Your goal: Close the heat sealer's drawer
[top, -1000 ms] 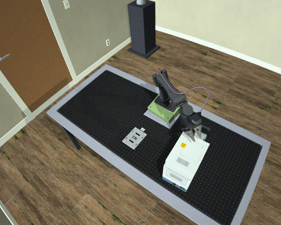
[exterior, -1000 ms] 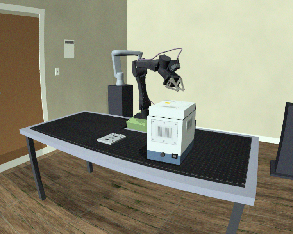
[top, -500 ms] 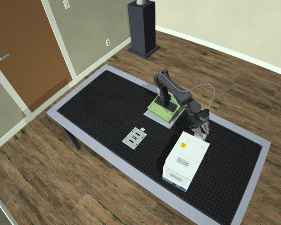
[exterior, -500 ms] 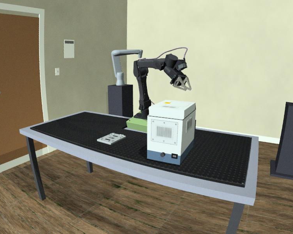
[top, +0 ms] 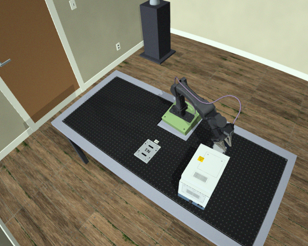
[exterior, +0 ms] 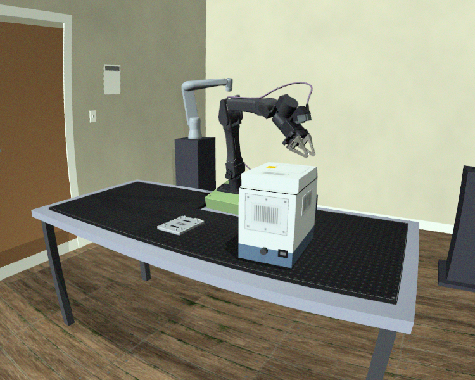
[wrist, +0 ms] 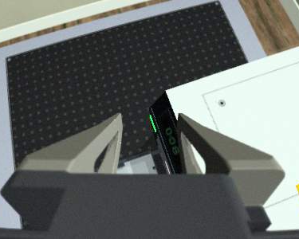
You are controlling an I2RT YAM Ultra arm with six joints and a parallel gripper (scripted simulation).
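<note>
My gripper is now 240 mm above the sealer drawer, 90 mm past it and 60 mm to the left of it.
</note>
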